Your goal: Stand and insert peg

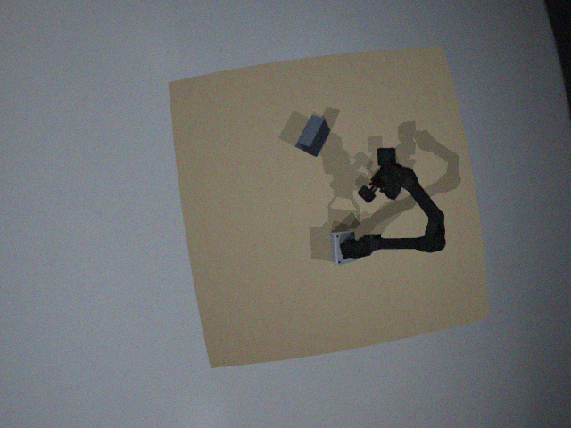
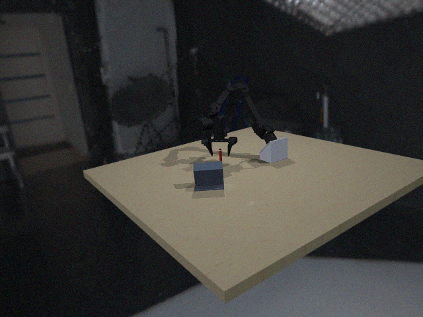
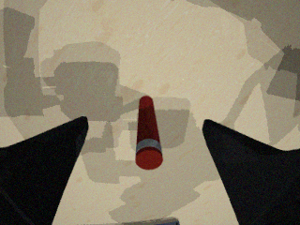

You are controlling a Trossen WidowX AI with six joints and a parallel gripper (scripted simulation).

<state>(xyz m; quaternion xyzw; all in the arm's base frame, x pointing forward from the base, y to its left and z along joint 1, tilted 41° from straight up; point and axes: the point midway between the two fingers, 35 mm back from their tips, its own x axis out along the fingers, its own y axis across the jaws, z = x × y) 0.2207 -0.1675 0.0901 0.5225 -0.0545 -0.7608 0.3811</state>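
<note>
The red peg lies 20 mm above my gripper tip. From my gripper tip the other things lie so: sloped panel: 250 mm ahead, 180 mm to the left, 10 mm above.
</note>
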